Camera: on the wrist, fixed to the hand. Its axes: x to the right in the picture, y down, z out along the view.
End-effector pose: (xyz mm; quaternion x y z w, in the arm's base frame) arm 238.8 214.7 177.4 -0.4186 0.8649 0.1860 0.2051
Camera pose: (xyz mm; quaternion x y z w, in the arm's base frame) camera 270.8 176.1 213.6 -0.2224 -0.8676 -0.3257 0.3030
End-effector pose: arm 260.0 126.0 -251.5 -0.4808 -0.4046 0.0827 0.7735
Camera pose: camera 271.8 68.4 -232.4 -0.7674 0.2472 0.3716 0.4603
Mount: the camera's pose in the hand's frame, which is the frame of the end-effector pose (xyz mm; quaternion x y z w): -11.6 -42.6 -43.3 -0.2015 0.2623 0.6787 0.6557
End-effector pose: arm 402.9 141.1 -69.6 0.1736 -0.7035 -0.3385 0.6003
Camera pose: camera 440.2 106.8 -105.0 -0.3958 -0.3534 0.0893 0.8429
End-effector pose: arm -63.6 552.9 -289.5 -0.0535 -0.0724 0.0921 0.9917
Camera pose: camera -60.8 505.0 -328.6 -0.3082 0.2304 0.7048 0.5959
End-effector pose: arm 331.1 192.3 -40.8 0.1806 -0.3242 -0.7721 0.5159
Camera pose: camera 333.4 200.3 -102.1 -0.0030 -0.0443 -0.1741 0.9837
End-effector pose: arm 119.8 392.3 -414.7 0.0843 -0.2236 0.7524 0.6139
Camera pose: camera 169.8 407.3 -447.8 0.4175 0.1944 -0.8870 0.0325
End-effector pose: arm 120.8 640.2 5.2 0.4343 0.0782 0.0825 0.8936
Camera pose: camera 103.7 644.8 -54.1 0.1361 -0.0257 0.7902 0.5969
